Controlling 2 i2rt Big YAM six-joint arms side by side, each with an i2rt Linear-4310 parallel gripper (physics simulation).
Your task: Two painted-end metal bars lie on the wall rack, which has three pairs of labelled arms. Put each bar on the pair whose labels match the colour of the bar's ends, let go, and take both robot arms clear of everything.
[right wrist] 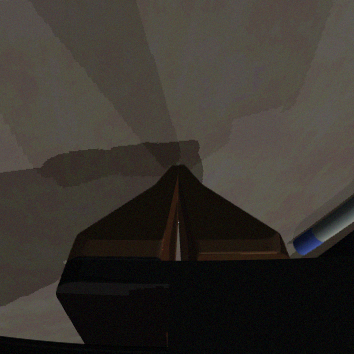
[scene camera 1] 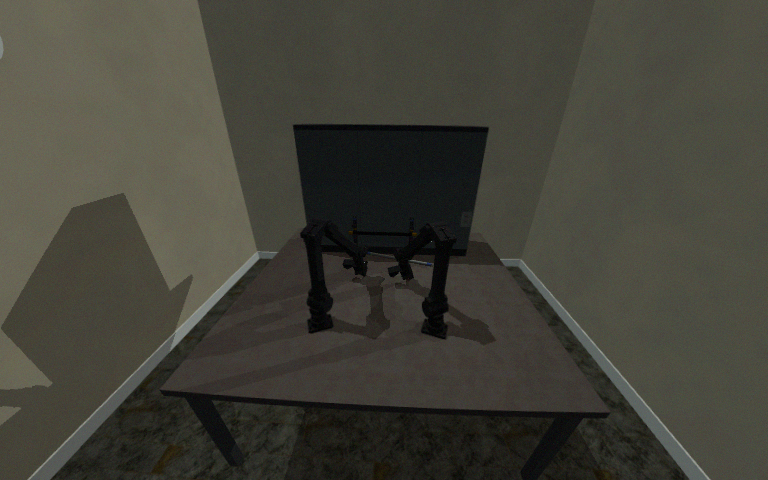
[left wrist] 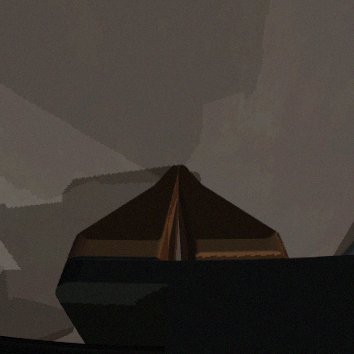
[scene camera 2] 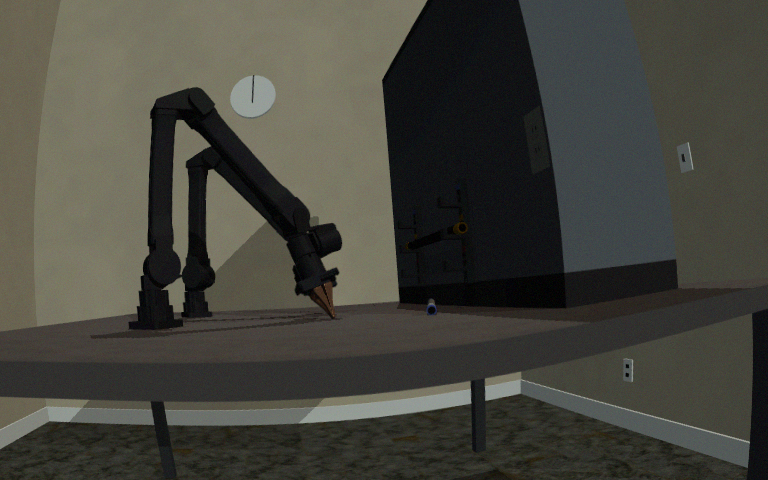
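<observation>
A dark bar with yellow-orange ends rests level across the middle pair of arms on the wall rack, just below yellow labels. Blue labels are above it, reddish ones below. A silver bar with blue ends lies on the table in front of the rack's panel, off the rack. My left gripper is shut and empty, low over the table. My right gripper is shut and empty, just above the table, short of the silver bar. In scene camera 2 the right arm largely hides the left gripper.
The tall dark panel that carries the rack stands at the back of the table. Both arms reach forward from their bases and bend down towards the table in front of the panel.
</observation>
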